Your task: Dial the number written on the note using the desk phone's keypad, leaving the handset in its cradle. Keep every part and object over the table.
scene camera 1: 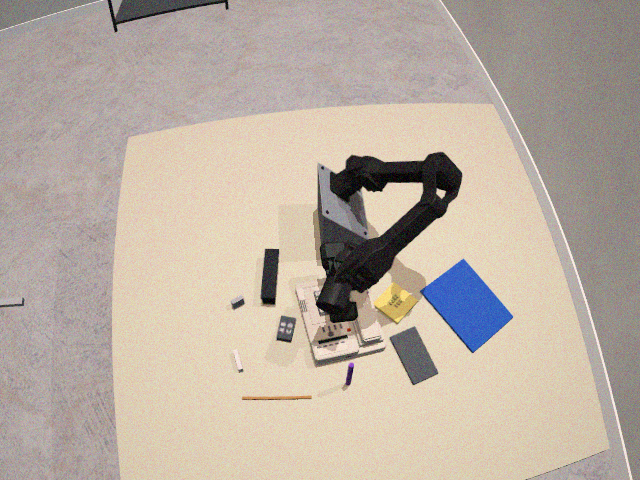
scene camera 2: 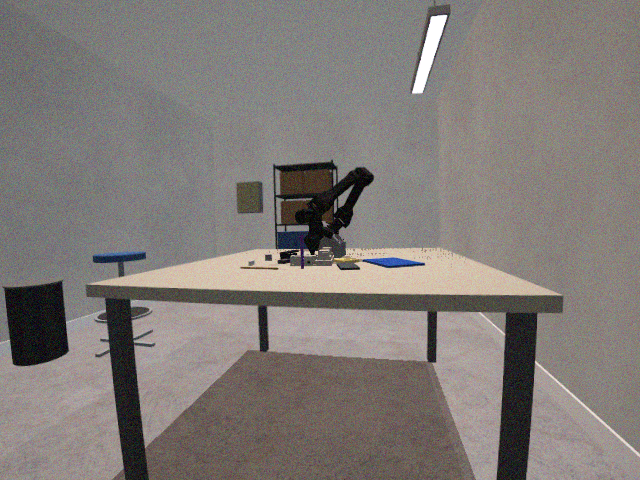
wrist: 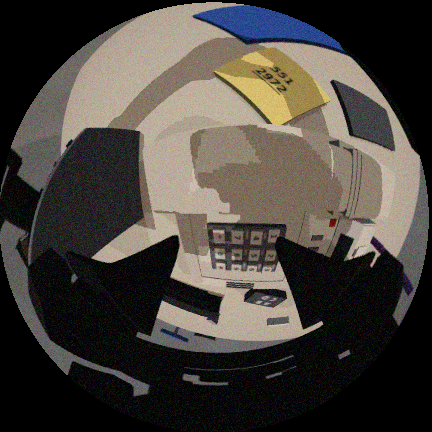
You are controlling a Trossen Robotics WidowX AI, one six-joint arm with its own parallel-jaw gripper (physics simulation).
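Where they show: gripper, fingertip midpoint: (scene camera 2: 314,253) (wrist: 228,241); arm's base at its link origin: (scene camera 1: 339,187).
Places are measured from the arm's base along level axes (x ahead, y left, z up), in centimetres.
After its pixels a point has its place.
The yellow note (scene camera 1: 385,304) @[x 25.9, y 11.4, z -12.8 cm] (scene camera 2: 347,259) @[x 25.0, y 14.5, z -12.9 cm] (wrist: 305,95) @[x 28.1, y 12.9, z -12.9 cm] lies flat and reads 551 2972 in the wrist view. The cream desk phone (scene camera 1: 337,352) @[x 40.1, y -0.6, z -9.8 cm] (scene camera 2: 297,260) @[x 41.5, y -2.4, z -11.5 cm] stands on the table. Its handset (scene camera 1: 370,331) @[x 35.6, y 7.0, z -7.9 cm] (wrist: 270,175) @[x 24.8, y 4.3, z -8.1 cm] lies in the cradle, along the side towards the note. The keypad (wrist: 247,253) @[x 25.9, y -2.9, z -11.3 cm] shows between the fingers in the wrist view. My gripper (scene camera 2: 312,251) @[x 23.9, y -1.4, z -10.4 cm] (wrist: 228,241) @[x 23.9, y -1.4, z -10.4 cm] is open and empty, pointing down over the phone. One fingertip appears beside the 1 and 2 keys; whether it touches a key I cannot tell. In scene camera 1 the arm hides the fingertips and most keys.
A blue slab (scene camera 1: 467,304) @[x 26.8, y 33.5, z -13.1 cm] (wrist: 270,25) and a dark grey slab (scene camera 1: 413,355) @[x 40.3, y 18.0, z -13.2 cm] (wrist: 365,115) lie beyond the note. A purple marker (scene camera 1: 349,374) @[x 47.5, y 1.9, z -5.8 cm] (scene camera 2: 302,253) @[x 47.4, y 2.4, z -8.0 cm] stands upright near the phone. A black bar (scene camera 1: 269,276) @[x 19.7, y -16.9, z -9.9 cm], a small dark box (scene camera 1: 281,337) @[x 35.1, y -13.8, z -12.4 cm] and an orange stick (scene camera 1: 276,397) @[x 51.2, y -14.8, z -13.2 cm] lie nearby.
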